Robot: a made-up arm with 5 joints.
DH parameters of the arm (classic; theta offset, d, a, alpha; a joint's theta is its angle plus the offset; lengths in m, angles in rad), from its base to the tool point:
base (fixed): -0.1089 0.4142 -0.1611 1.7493
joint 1: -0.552 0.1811 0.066 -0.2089
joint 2: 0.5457 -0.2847 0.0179 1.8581
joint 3: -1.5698 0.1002 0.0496 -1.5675
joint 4: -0.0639 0 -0.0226 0
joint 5: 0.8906 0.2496 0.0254 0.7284
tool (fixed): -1.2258 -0.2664 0 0
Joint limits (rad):
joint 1: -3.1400..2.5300
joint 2: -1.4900..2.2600
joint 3: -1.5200..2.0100
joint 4: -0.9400..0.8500
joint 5: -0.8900..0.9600
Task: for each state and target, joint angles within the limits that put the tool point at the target. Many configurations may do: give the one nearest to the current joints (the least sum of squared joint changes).
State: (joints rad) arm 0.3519 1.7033 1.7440 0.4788 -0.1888
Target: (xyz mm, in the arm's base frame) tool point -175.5 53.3 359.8
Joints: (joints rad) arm 0.1435 1.6168 1.6297 0.0376 -0.5894
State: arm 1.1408 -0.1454 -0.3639 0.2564 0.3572
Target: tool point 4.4 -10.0 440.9
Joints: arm 0.9386 -0.1931 -0.2060 0.1027 0.2011
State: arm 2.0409 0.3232 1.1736 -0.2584 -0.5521
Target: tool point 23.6 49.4 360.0
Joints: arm 1.6264 0.2948 1.6073 0.4442 0.1330
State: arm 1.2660 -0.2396 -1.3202 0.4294 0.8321
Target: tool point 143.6 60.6 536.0
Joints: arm 1.4085 -0.2278 -1.0668 0.3690 0.7798
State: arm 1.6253 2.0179 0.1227 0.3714 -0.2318
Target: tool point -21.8 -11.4 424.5
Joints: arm 0.9561 1.6431 0.8732 0.4466 -0.0920
